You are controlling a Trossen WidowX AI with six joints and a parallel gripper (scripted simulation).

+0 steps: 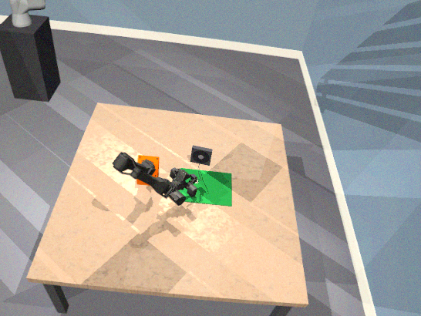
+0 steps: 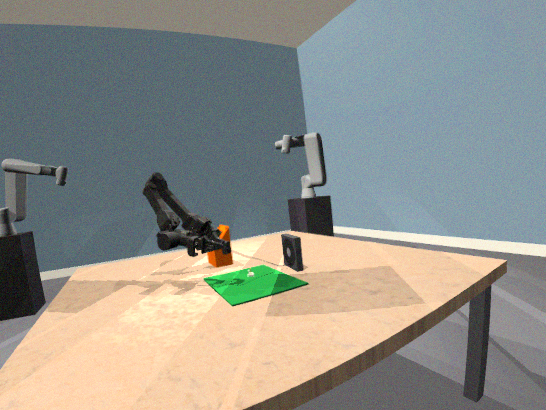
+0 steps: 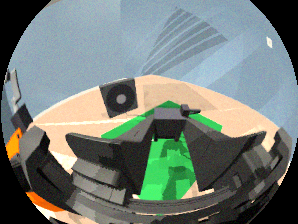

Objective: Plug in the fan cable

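Now: gripper tip 14 cm above the green board, 7 cm short of it and 4 cm to the right of it. The rest, counted from my gripper tip: black fan: 22 cm to the left, 6 cm below, 3 cm ahead; then dark cable plug: 1 cm below.
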